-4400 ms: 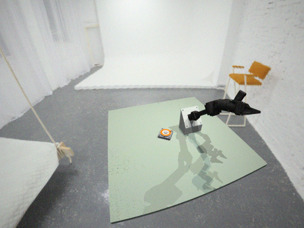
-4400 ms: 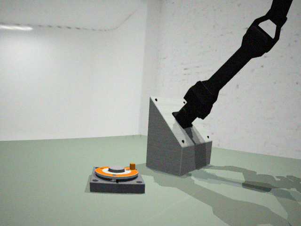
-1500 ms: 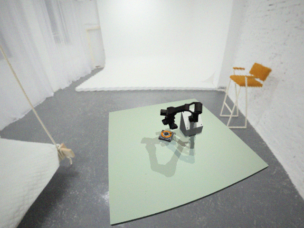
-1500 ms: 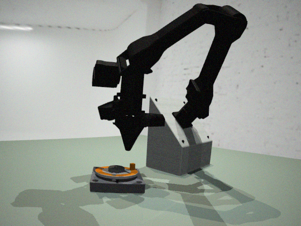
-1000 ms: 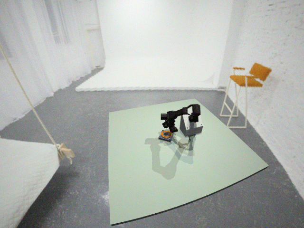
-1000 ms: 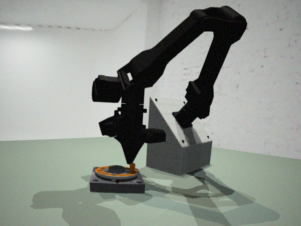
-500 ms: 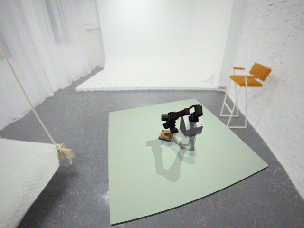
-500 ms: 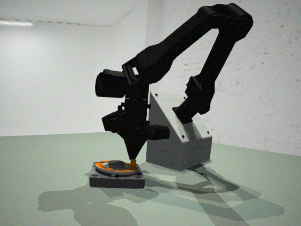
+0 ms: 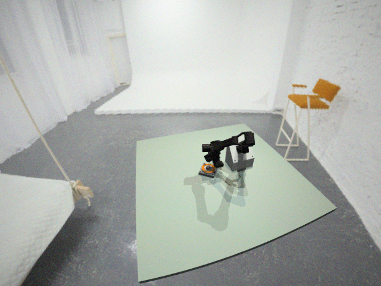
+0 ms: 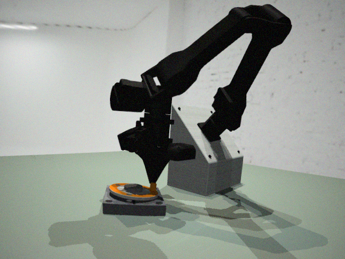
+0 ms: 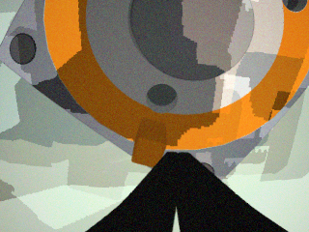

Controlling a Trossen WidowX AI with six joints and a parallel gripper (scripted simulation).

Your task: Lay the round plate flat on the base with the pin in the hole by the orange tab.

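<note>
The square base is 50 mm ahead of my gripper tip, 20 mm below it and 10 mm to the right of it.
</note>
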